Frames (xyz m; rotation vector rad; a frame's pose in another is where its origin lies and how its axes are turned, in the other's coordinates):
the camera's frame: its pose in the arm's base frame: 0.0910 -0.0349 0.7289 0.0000 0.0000 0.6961
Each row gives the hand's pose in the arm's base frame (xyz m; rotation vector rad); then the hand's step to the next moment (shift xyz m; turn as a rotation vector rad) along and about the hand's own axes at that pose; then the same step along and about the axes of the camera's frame.
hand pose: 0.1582 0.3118 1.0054 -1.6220 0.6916 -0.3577
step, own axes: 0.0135 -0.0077 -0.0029 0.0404 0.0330 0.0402
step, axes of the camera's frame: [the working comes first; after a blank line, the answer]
step, axes of the arm's base frame: 0.0105 -0.0103 0.0059 0.0474 0.0050 -0.0455

0.0014 -0.0146 0.0059 0.0396 -0.0265 -0.0455
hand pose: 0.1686 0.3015 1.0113 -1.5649 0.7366 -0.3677
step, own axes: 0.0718 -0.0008 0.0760 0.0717 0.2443 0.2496
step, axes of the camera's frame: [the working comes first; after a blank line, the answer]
step, axes of the arm's base frame: 0.1011 0.0118 -0.0237 0.1521 0.1473 -0.2869

0.0852 -0.0558 -0.0237 0.2112 0.0155 -0.2869
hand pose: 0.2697 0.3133 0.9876 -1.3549 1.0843 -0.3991
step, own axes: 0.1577 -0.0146 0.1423 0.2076 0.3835 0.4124
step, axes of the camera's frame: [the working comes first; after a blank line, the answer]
step, axes of the arm's base frame: 0.1965 -0.0439 -0.0692 0.3019 0.1691 -0.4904

0.1226 -0.1597 -0.0692 0.3401 -0.0639 -0.4904
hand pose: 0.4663 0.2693 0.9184 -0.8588 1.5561 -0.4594
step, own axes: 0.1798 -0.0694 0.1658 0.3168 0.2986 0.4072
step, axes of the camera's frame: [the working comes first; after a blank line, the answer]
step, axes of the arm's base frame: 0.1807 -0.1477 -0.1009 0.3205 0.0324 -0.5016

0.0439 -0.2292 -0.1009 0.2667 -0.1807 -0.5016
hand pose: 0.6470 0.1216 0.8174 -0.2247 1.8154 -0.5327
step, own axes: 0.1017 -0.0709 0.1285 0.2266 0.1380 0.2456
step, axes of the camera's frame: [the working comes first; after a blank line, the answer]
step, axes of the arm's base frame: 0.0816 -0.1354 -0.0829 0.1775 -0.0321 -0.3133

-0.0242 -0.1563 -0.0829 0.1156 -0.1384 -0.3133
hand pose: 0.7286 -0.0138 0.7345 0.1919 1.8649 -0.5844
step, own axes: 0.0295 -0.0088 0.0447 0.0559 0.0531 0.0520
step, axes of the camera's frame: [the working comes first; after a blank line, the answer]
step, axes of the arm's base frame: 0.0230 -0.0334 -0.0361 0.0443 0.0127 -0.0808

-0.0038 -0.0404 -0.0361 0.0421 -0.0187 -0.0808
